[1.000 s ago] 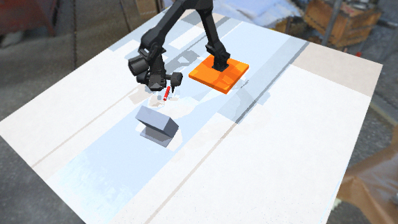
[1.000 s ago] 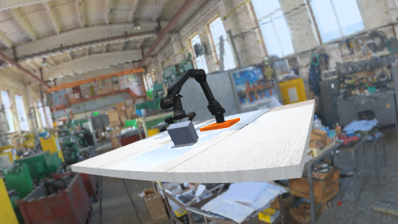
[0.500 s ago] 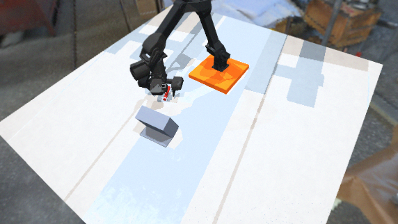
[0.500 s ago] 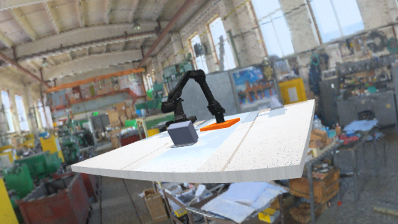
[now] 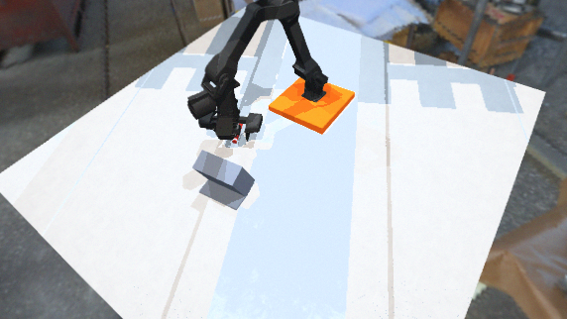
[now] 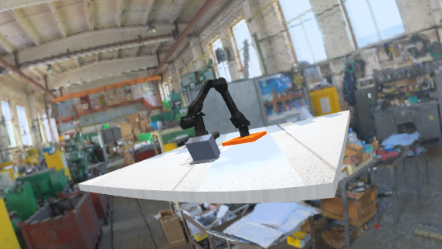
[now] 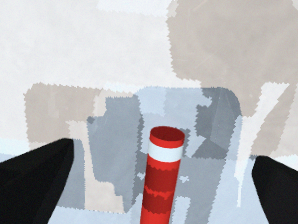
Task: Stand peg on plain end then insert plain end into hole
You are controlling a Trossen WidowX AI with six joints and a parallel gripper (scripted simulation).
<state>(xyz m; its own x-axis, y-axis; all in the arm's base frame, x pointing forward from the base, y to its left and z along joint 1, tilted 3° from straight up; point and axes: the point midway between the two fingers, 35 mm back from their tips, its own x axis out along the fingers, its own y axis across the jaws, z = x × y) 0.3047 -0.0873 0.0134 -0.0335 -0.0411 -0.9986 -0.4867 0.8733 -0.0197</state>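
My gripper tip is now 10 mm past the red peg. From my gripper tip the other things lie so: panel 140 mm ahead, 110 mm to the left, 50 mm above.
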